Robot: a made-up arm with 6 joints. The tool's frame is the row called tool.
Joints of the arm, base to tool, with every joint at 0 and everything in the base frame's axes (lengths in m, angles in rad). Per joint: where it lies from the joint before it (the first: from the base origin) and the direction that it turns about. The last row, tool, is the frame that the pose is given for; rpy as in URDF.
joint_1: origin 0 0 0.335 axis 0 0 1
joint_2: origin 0 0 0 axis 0 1 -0.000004
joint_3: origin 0.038 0 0.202 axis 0 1 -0.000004
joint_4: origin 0.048 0 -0.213 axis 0 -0.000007 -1
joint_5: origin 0 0 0 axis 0 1 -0.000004
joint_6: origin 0.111 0 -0.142 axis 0 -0.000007 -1
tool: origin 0 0 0 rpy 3.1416 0 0
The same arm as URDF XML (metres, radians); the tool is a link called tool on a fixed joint. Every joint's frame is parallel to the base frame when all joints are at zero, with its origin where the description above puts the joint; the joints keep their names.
<robot name="arm">
  <link name="base_link"/>
  <link name="link1"/>
  <link name="link2"/>
  <link name="link3"/>
  <link name="link4"/>
  <link name="link5"/>
  <link name="link6"/>
  <link name="tool"/>
  <joint name="joint_1" type="continuous">
    <parent link="base_link"/>
    <child link="link1"/>
    <origin xyz="0 0 0.335"/>
    <axis xyz="0 0 1"/>
  </joint>
  <joint name="joint_2" type="continuous">
    <parent link="link1"/>
    <child link="link2"/>
    <origin xyz="0 0 0"/>
    <axis xyz="0 1 0"/>
  </joint>
  <joint name="joint_3" type="continuous">
    <parent link="link2"/>
    <child link="link3"/>
    <origin xyz="0.038 0 0.202"/>
    <axis xyz="0 1 0"/>
  </joint>
  <joint name="joint_4" type="continuous">
    <parent link="link3"/>
    <child link="link4"/>
    <origin xyz="0.048 0 -0.213"/>
    <axis xyz="0 0 -1"/>
  </joint>
  <joint name="joint_5" type="continuous">
    <parent link="link4"/>
    <child link="link5"/>
    <origin xyz="0 0 0"/>
    <axis xyz="0 1 0"/>
  </joint>
  <joint name="joint_6" type="continuous">
    <parent link="link5"/>
    <child link="link6"/>
    <origin xyz="0.111 0 -0.142"/>
    <axis xyz="0 0 -1"/>
  </joint>
  <joint name="tool_joint" type="fixed">
    <parent link="link6"/>
    <child link="tool"/>
    <origin xyz="0 0 0" rpy="-3.1416 0 0"/>
  </joint>
</robot>

